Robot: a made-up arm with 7 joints. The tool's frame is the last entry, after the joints. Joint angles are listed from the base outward.
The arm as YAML. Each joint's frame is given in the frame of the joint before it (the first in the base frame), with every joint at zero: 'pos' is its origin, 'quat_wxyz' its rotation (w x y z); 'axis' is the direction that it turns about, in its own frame. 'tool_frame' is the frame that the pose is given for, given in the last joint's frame.
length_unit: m
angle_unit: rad
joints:
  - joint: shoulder
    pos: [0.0, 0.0, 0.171]
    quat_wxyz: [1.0, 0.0, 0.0, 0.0]
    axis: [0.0, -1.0, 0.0]
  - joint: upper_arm
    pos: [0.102, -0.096, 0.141]
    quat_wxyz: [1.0, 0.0, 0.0, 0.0]
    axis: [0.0, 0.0, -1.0]
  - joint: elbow
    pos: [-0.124, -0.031, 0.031]
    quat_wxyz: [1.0, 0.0, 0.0, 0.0]
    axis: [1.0, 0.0, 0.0]
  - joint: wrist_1
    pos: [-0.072, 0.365, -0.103]
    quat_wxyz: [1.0, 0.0, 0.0, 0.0]
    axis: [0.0, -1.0, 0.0]
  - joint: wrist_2
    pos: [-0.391, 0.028, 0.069]
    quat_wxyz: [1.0, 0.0, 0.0, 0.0]
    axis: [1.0, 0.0, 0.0]
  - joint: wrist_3
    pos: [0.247, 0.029, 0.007]
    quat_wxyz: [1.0, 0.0, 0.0, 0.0]
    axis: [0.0, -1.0, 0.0]
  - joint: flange
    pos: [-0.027, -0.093, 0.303]
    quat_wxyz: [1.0, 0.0, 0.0, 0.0]
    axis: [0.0, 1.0, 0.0]
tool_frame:
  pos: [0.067, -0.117, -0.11]
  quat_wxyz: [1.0, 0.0, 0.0, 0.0]
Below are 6 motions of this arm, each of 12 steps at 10 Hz.
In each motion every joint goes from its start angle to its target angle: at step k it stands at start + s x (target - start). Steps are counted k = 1, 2, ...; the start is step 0. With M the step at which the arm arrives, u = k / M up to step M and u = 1 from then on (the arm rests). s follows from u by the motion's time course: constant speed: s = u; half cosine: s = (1 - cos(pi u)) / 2; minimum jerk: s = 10 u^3 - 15 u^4 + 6 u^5.
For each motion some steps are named. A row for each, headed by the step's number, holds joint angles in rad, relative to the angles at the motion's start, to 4 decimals.
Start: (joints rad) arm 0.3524 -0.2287 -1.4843 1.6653 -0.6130 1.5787 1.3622
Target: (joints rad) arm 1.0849 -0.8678 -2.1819 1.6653 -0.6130 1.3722 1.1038
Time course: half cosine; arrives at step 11
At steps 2, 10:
2: 0.0581 -0.0507 -0.0554 0.0000 0.0000 -0.0164 -0.0205
10: 0.7177 -0.6262 -0.6835 0.0000 0.0000 -0.2023 -0.2532

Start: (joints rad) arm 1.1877 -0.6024 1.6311 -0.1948 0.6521 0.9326 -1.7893
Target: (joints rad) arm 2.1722 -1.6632 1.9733 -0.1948 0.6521 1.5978 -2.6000
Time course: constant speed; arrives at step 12
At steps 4, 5, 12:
4: 0.3282 -0.3536 0.1141 0.0000 0.0000 0.2217 -0.2702
5: 0.4102 -0.4420 0.1426 0.0000 0.0000 0.2772 -0.3378
12: 0.9845 -1.0608 0.3422 0.0000 0.0000 0.6652 -0.8107

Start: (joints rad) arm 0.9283 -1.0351 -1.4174 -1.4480 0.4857 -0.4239 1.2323
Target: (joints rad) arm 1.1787 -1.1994 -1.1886 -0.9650 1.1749 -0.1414 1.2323
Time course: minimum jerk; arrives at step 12
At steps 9, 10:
9: 0.2245 -0.1473 0.2051 0.4330 0.6179 0.2533 0.0000
10: 0.2415 -0.1585 0.2207 0.4659 0.6647 0.2725 0.0000

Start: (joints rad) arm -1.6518 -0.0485 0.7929 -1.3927 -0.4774 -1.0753 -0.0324
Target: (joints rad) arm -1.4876 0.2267 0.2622 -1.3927 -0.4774 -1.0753 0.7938
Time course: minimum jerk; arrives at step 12
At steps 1, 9, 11, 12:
1: 0.0008 0.0014 -0.0027 0.0000 0.0000 0.0000 0.0042
9: 0.1472 0.2467 -0.4758 0.0000 0.0000 0.0000 0.7407
11: 0.1634 0.2738 -0.5280 0.0000 0.0000 0.0000 0.8220
12: 0.1642 0.2752 -0.5307 0.0000 0.0000 0.0000 0.8262

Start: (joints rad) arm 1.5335 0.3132 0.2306 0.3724 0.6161 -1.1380 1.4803
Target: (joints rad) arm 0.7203 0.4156 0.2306 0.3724 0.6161 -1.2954 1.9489
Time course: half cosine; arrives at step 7
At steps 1, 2, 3, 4, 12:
1: -0.0403 0.0051 0.0000 0.0000 0.0000 -0.0078 0.0232
2: -0.1531 0.0193 0.0000 0.0000 0.0000 -0.0296 0.0882
3: -0.3161 0.0398 0.0000 0.0000 0.0000 -0.0612 0.1822
4: -0.4971 0.0626 0.0000 0.0000 0.0000 -0.0962 0.2864
12: -0.8132 0.1024 0.0000 0.0000 0.0000 -0.1574 0.4686

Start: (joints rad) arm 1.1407 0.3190 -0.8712 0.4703 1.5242 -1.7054 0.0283
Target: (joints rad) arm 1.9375 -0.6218 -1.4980 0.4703 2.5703 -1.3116 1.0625
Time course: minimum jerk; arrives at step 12
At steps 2, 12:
2: 0.0283 -0.0334 -0.0222 0.0000 0.0371 0.0140 0.0367
12: 0.7968 -0.9408 -0.6268 0.0000 1.0461 0.3938 1.0342

